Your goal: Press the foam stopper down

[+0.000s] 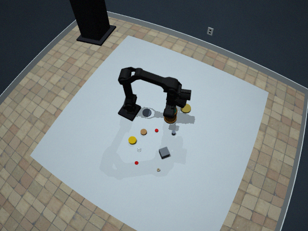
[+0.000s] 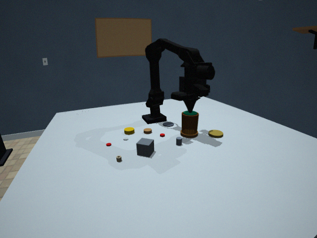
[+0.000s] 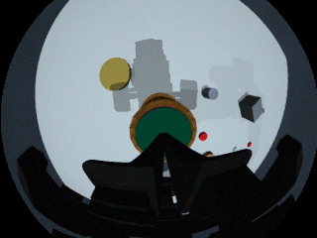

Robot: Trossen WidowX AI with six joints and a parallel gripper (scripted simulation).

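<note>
Now: hand 50 mm above the green foam stopper. The rest, counted from my hand: small grey cylinder: 130 mm below, 100 mm to the right, 60 mm ahead; red button: 140 mm below, 120 mm to the right, 50 mm behind; olive disc: 130 mm below, 100 mm to the left, 70 mm ahead.
</note>
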